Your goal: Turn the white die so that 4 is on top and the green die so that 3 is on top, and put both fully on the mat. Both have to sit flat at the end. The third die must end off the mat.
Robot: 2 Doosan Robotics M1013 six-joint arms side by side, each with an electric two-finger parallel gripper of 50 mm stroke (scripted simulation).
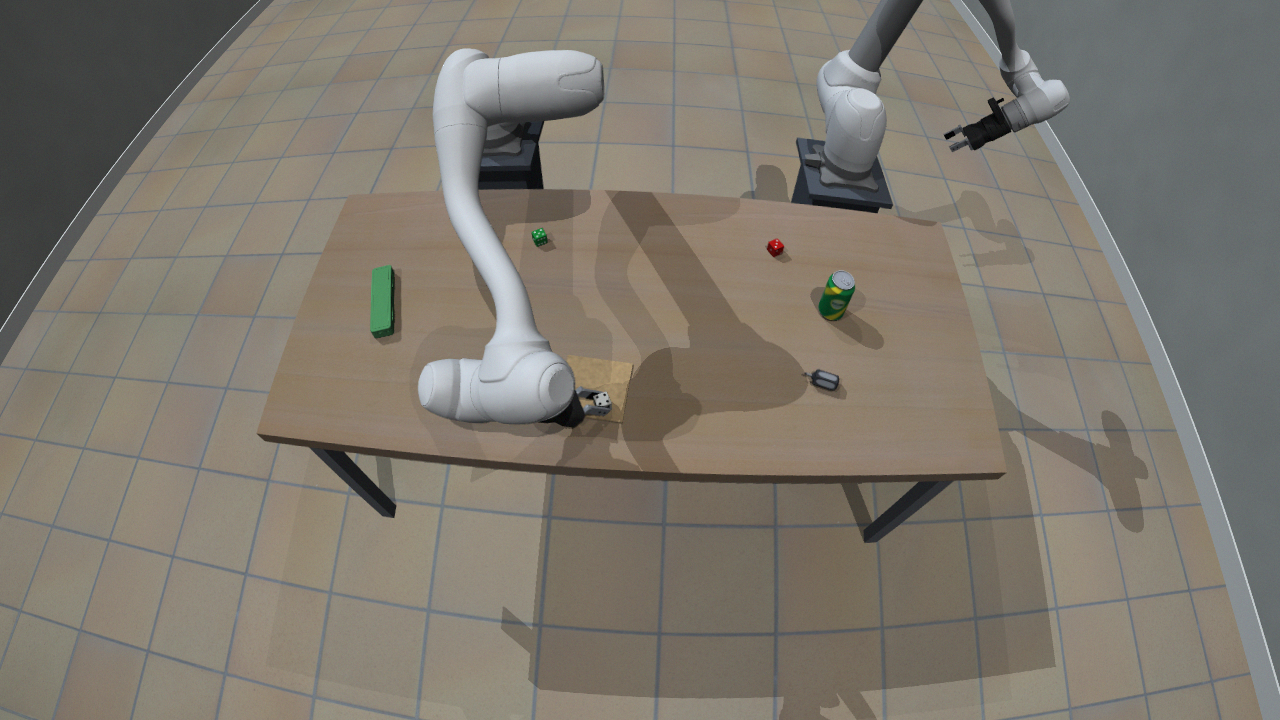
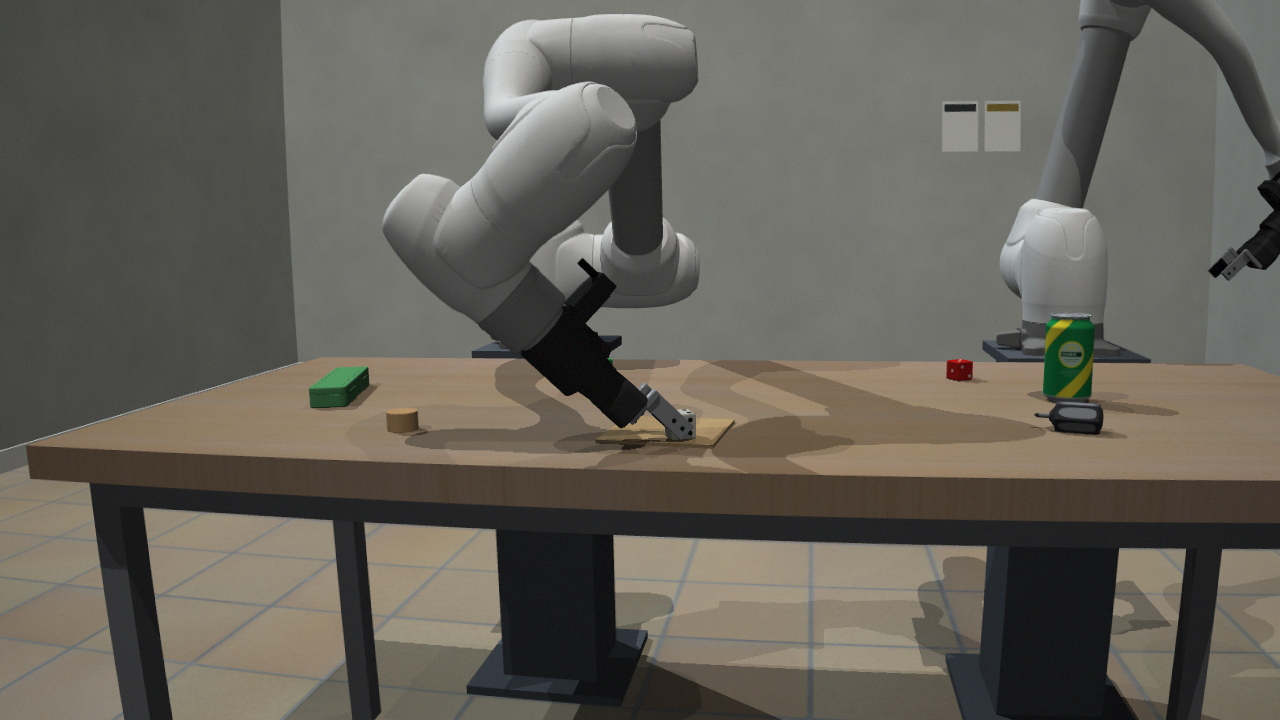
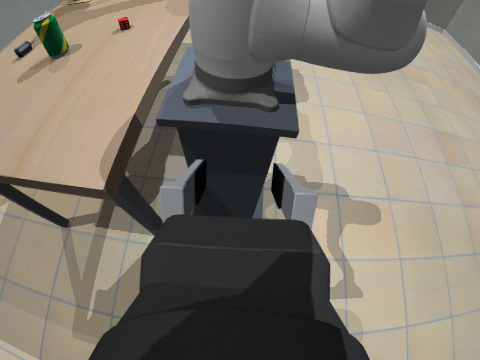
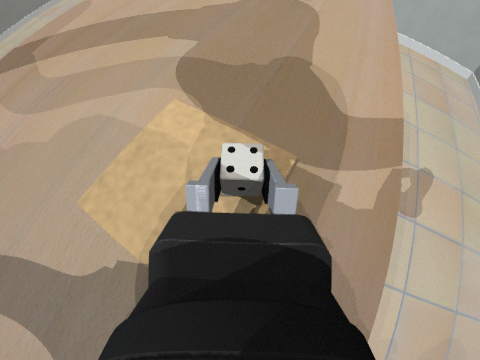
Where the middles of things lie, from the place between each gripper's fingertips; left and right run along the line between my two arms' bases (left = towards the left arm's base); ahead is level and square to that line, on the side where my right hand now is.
The tan mat [image 1: 602, 375] is 5 cm behind my right hand [image 2: 682, 429], 2 cm below it and 1 cm to the right of it. The rest, counted from my right hand: can [image 2: 1069, 341] (51 cm to the left, 31 cm behind, 4 cm above); wooden disc [image 2: 401, 420] (35 cm to the right, 1 cm below, 1 cm behind); dark grey object [image 2: 1087, 418] (47 cm to the left, 11 cm behind, 1 cm below).
The can is 59 cm ahead of my left hand [image 2: 1218, 275], 43 cm to the right of it and 10 cm below it. The rest, counted from my left hand: tan mat: 95 cm to the right, 85 cm ahead, 16 cm below; dark grey object: 79 cm ahead, 47 cm to the right, 14 cm below.
